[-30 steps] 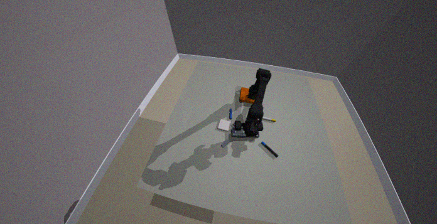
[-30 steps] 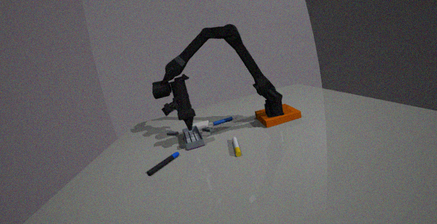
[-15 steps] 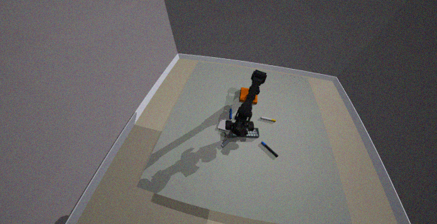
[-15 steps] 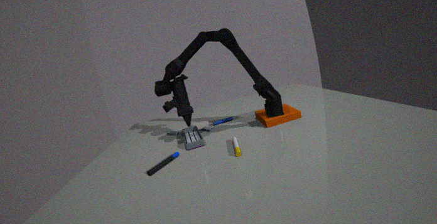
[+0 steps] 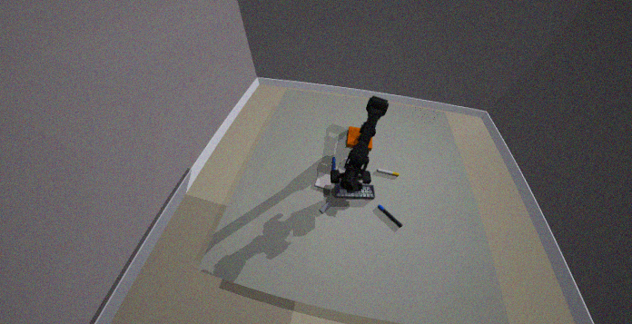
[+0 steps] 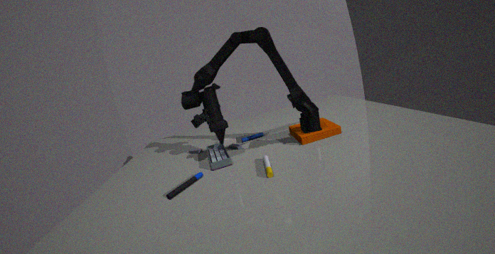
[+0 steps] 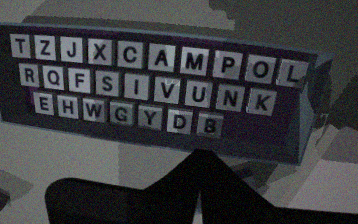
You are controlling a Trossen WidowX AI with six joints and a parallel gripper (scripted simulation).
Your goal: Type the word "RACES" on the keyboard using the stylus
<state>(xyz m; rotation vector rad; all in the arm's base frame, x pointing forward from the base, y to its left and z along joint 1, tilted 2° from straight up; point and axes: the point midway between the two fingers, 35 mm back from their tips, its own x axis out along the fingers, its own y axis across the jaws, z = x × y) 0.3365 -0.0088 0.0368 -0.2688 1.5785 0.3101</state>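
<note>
My gripper tip is 13 cm past the blue stylus, 12 cm to the left of it and 3 cm above it. The rest, counted from my gripper tip: grey block (14 cm ahead, 6 cm to the right, 3 cm below); then white-and-yellow marker (17 cm behind, 21 cm to the left, 3 cm below); then white pad (1 cm ahead, 12 cm to the right, 3 cm below).
</note>
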